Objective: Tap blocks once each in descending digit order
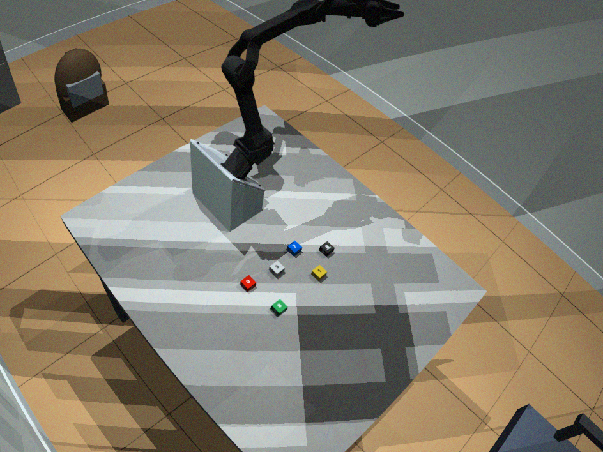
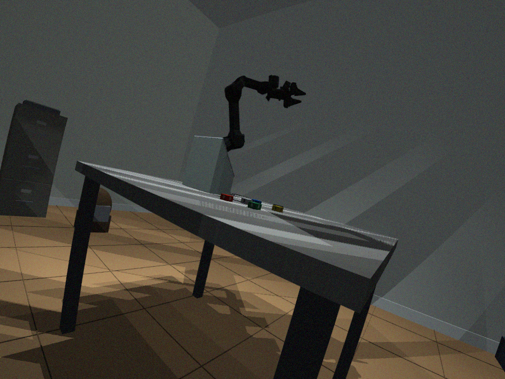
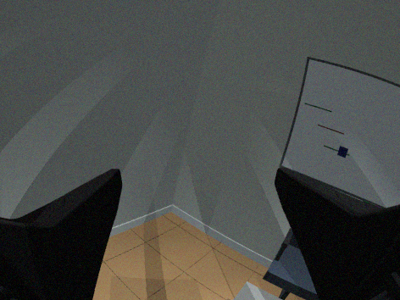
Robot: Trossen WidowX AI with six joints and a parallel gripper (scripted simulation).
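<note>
Right now the black block is 65 cm below my gripper tip, 33 cm to the right of it and 13 cm ahead of it. The rest, counted from my gripper tip: white block (65 cm below, 48 cm to the right, 6 cm ahead); then blue block (65 cm below, 39 cm to the right, 6 cm ahead); then yellow block (65 cm below, 41 cm to the right, 16 cm ahead).
</note>
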